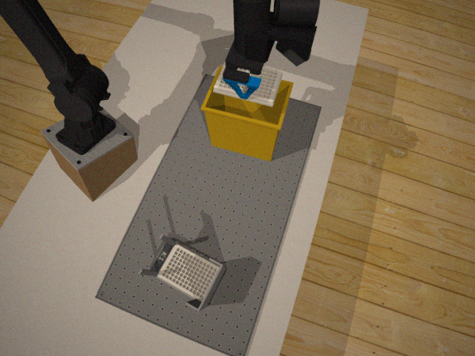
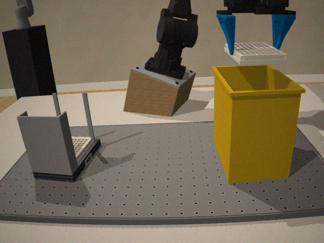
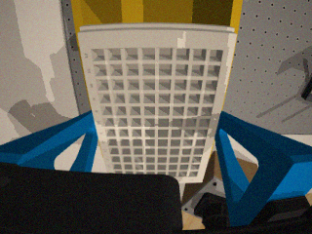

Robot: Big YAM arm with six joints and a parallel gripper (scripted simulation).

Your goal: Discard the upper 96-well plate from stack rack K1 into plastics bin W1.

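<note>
Right now my hand is 14 cm above the yellow bin W1.
</note>
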